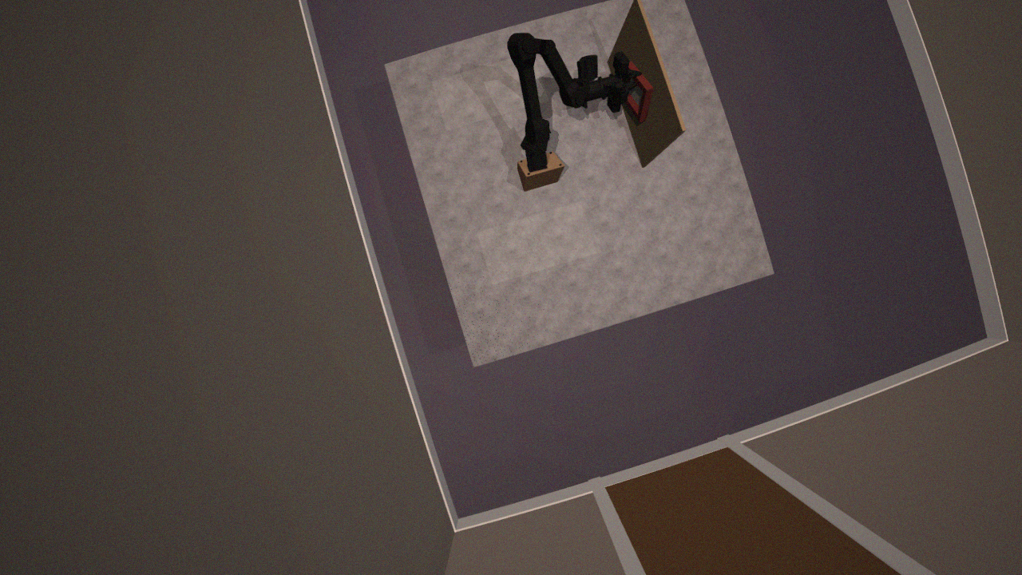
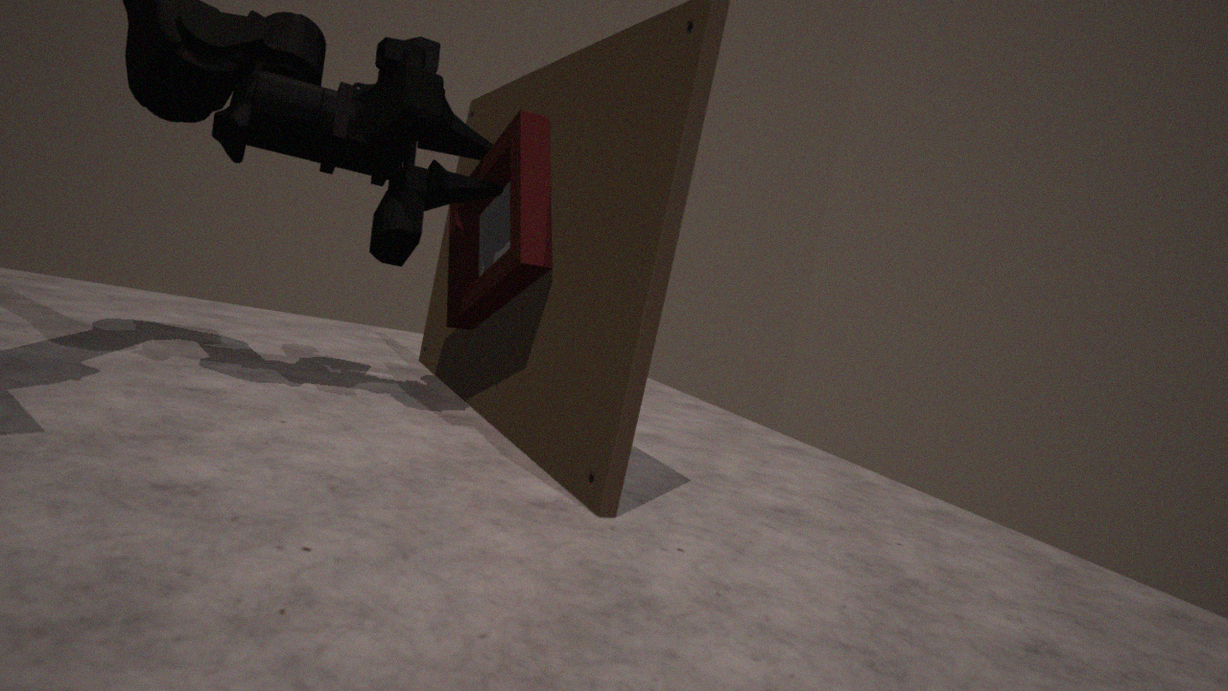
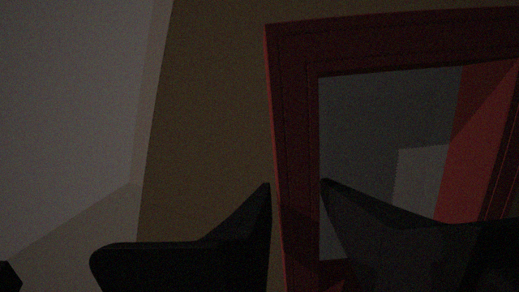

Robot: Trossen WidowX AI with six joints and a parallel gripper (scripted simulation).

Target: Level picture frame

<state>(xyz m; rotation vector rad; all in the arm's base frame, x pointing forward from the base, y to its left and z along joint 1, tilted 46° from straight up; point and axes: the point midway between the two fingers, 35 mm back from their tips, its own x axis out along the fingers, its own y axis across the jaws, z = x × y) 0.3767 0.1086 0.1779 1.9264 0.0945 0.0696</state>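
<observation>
Now: gripper tip 1 cm short of the red picture frame, 2 cm to the left of it and 5 cm above it. The rest, counted from my gripper tip: tan wall board: 2 cm ahead, 2 cm to the right, 5 cm below.
</observation>
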